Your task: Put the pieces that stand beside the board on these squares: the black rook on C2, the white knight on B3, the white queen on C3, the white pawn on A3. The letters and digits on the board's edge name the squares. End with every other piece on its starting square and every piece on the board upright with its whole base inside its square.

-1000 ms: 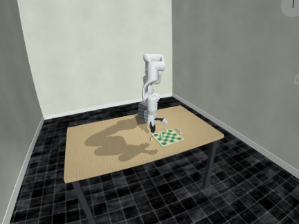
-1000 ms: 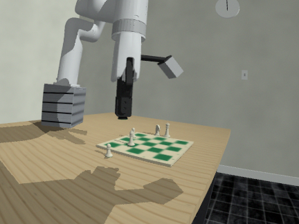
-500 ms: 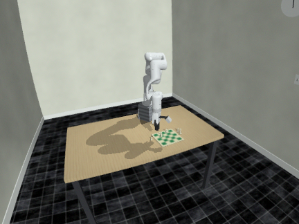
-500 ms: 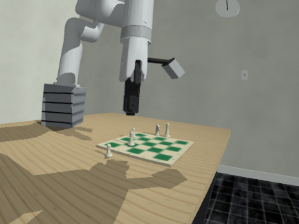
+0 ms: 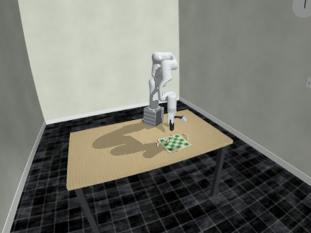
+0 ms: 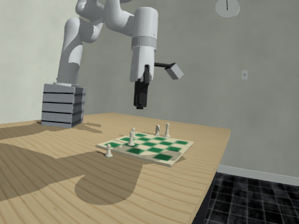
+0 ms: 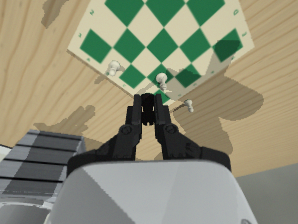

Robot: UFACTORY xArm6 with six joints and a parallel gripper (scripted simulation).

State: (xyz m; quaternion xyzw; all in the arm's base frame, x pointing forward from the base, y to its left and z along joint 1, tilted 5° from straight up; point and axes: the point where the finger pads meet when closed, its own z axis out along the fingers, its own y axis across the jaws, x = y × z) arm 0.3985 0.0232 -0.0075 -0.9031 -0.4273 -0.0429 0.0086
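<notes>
The white knight lies 4 cm to the right of my hand and 11 cm below it. From my hand the other things lie so: chessboard (4 cm ahead, 1 cm to the left, 13 cm below); black rook (1 cm below).
</notes>
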